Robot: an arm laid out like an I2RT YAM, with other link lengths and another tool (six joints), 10 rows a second.
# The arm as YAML. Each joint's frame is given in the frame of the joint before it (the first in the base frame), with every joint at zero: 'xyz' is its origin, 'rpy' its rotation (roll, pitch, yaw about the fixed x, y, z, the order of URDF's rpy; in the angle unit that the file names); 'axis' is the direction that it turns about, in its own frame. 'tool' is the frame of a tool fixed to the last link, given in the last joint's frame.
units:
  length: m
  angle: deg
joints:
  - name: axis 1
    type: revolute
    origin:
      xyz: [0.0, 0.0, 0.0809]
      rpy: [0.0, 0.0, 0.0]
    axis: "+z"
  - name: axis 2
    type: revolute
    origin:
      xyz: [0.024, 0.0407, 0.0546]
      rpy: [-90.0, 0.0, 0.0]
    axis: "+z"
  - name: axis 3
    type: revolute
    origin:
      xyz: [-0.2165, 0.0, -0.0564]
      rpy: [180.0, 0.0, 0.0]
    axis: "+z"
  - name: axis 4
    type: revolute
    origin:
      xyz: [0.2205, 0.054, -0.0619]
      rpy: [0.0, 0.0, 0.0]
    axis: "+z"
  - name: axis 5
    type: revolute
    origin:
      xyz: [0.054, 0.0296, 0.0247]
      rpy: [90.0, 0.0, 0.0]
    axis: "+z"
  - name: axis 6
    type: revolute
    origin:
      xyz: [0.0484, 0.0, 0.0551]
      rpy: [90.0, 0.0, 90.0]
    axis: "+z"
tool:
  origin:
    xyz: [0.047, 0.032, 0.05]
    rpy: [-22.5, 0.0, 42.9]
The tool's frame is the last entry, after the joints.
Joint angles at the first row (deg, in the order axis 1, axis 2, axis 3, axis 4, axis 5, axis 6):
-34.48, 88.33, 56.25, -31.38, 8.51, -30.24
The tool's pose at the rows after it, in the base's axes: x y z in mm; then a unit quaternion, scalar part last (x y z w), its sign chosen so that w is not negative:
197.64 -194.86 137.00 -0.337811 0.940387 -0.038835 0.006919
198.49 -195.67 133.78 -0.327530 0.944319 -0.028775 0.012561
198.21 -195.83 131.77 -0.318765 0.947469 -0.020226 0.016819
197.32 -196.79 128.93 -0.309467 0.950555 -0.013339 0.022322
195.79 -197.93 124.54 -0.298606 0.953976 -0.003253 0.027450
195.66 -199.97 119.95 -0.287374 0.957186 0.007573 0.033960
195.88 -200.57 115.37 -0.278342 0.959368 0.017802 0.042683
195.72 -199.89 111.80 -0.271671 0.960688 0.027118 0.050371
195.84 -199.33 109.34 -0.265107 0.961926 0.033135 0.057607
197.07 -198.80 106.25 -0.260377 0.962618 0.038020 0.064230
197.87 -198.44 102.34 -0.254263 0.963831 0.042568 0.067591
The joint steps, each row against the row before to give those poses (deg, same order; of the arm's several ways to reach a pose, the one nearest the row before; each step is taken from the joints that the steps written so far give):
-0.17, 1.38, 1.16, -0.41, -0.74, 1.22
-0.31, 1.20, 0.83, -0.35, -0.72, 1.38
-0.28, 0.68, 0.55, -0.50, -0.59, 1.12
-0.53, 0.59, 0.19, 0.02, -0.68, 0.94
-0.70, 0.85, 0.15, 0.00, -0.85, 1.00
-0.74, 1.29, 0.62, 0.00, -1.03, 1.05
-0.53, 0.94, 0.26, 0.22, -1.20, 1.05
-0.32, 0.51, 0.00, 0.08, -1.09, 0.90
-0.22, 0.32, 0.00, 0.20, -0.81, 0.89
-0.05, 0.55, 0.02, 0.48, -0.70, 0.81
0.00, 0.79, 0.00, 0.55, -0.33, 0.87

